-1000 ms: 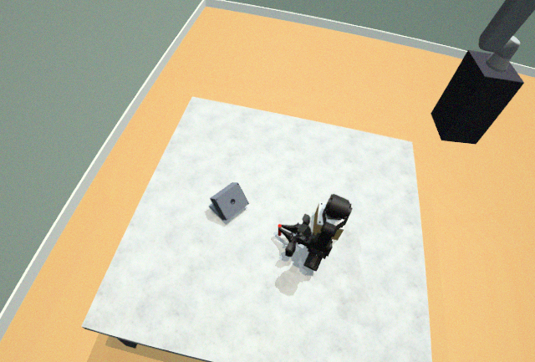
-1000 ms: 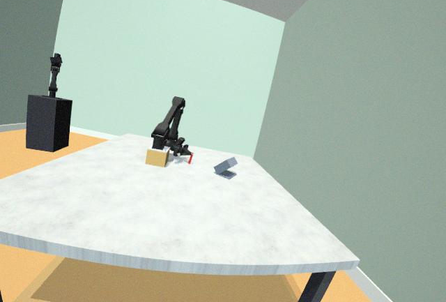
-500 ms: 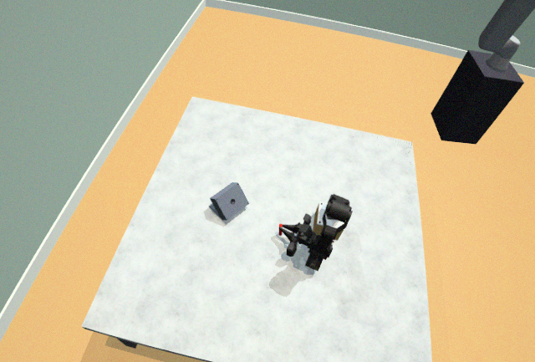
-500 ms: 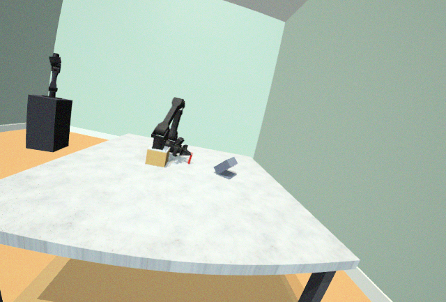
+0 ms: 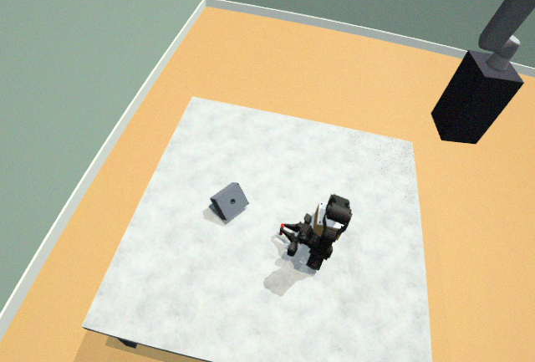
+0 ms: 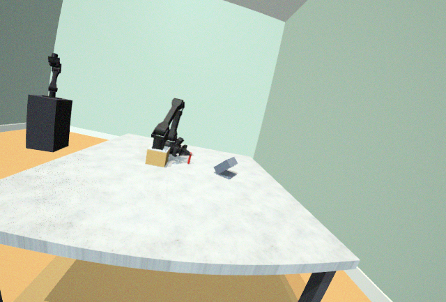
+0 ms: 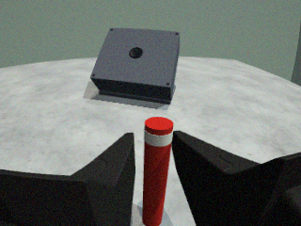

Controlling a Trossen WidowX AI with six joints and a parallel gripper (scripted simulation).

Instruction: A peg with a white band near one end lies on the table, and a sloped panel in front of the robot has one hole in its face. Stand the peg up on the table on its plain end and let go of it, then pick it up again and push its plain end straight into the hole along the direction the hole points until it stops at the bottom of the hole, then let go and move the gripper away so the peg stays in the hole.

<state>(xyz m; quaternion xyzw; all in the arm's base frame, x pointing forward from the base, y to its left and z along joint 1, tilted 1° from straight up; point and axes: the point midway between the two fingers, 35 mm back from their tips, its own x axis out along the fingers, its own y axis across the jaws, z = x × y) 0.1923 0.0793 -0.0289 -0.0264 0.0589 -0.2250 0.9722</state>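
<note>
The red peg is 1 cm below my gripper tip. From my gripper tip the other things lie so: grey sloped panel (23 cm ahead, 11 cm to the right, 1 cm below).
</note>
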